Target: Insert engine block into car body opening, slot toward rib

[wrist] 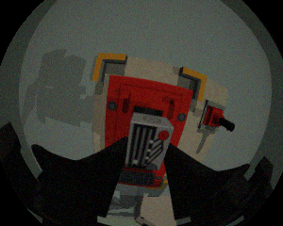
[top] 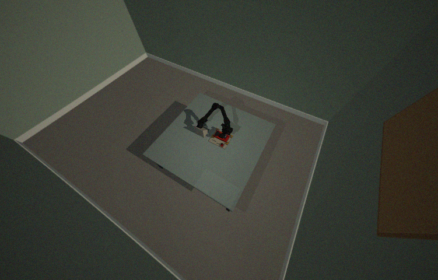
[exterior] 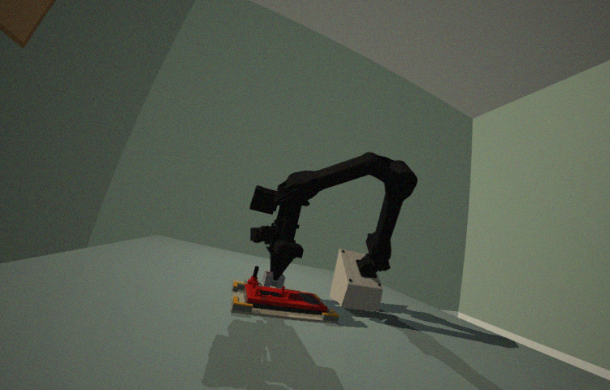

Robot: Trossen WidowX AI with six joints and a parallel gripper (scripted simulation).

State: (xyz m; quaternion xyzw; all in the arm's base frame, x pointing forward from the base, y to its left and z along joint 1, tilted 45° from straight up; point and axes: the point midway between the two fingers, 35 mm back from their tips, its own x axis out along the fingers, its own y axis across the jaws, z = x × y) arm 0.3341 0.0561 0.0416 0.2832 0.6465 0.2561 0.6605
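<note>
Now: gripper tip 10 mm above the grey engine block.
</note>
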